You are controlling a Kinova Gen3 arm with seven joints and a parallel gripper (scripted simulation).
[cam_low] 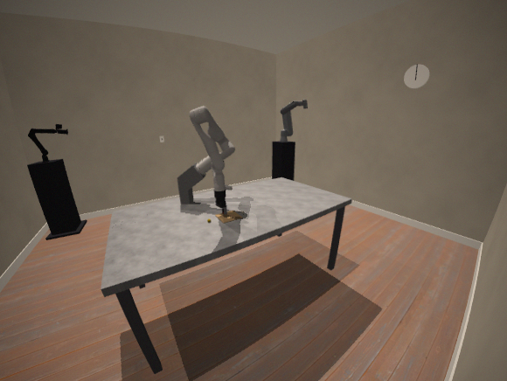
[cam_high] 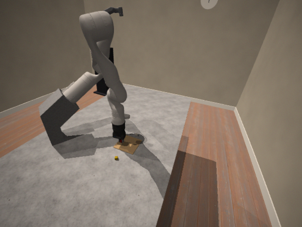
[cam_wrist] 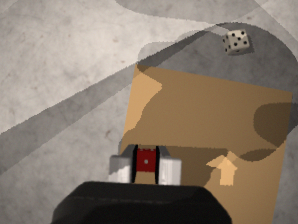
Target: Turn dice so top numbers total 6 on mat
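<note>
Right now the red die is 1 cm below my hand. Round my hand: tan mat: 5 cm ahead, 1 cm to the left, 2 cm below; then white die: 5 cm ahead, 11 cm to the left, 2 cm below; then yellow die: 6 cm ahead, 13 cm to the right, 2 cm below.
</note>
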